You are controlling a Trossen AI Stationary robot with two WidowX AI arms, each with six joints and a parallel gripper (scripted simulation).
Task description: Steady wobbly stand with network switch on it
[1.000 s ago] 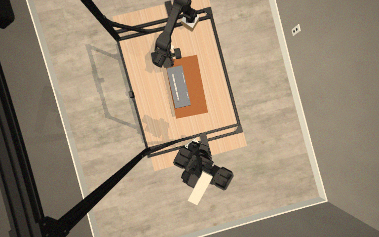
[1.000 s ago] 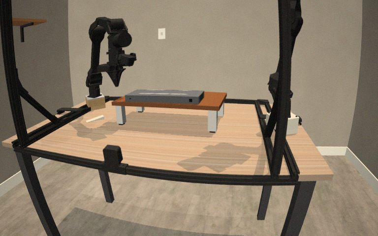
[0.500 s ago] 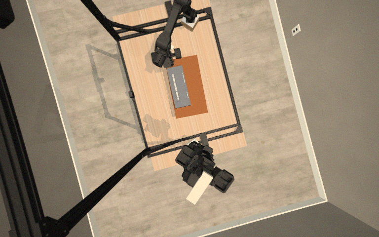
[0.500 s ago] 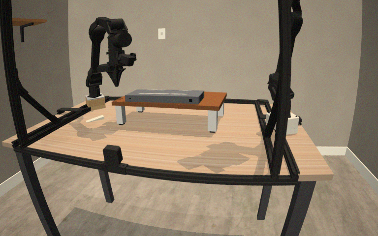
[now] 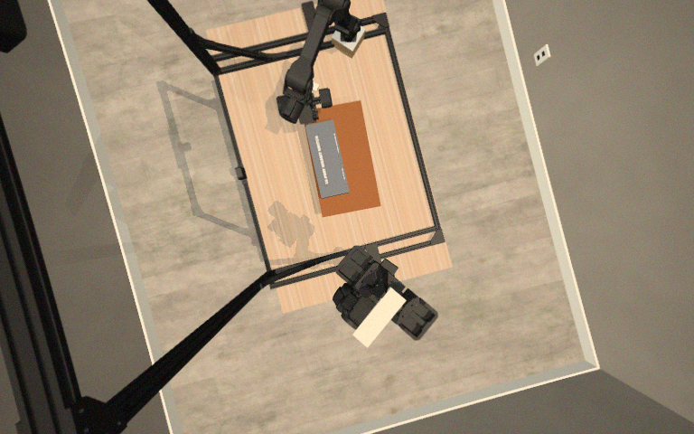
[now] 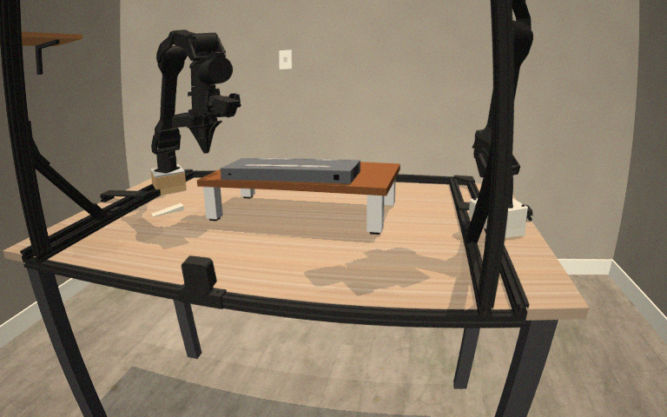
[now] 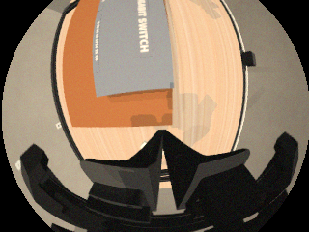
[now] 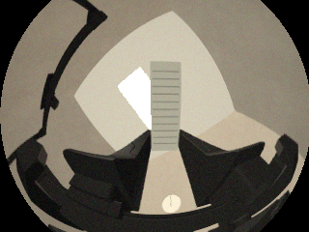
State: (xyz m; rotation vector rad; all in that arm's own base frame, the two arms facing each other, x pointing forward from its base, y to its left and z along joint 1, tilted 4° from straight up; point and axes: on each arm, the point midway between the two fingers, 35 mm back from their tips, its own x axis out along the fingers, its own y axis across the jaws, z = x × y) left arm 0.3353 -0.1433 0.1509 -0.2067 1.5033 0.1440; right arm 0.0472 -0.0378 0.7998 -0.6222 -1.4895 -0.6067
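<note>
Now: the pale wedge 30 mm above my right hand, 20 mm to the right of it and 20 mm behind it. Also, from my right hand: grey network switch (740 mm below, 350 mm to the left, 110 mm behind); then stand (810 mm below, 350 mm to the left, 50 mm behind).
</note>
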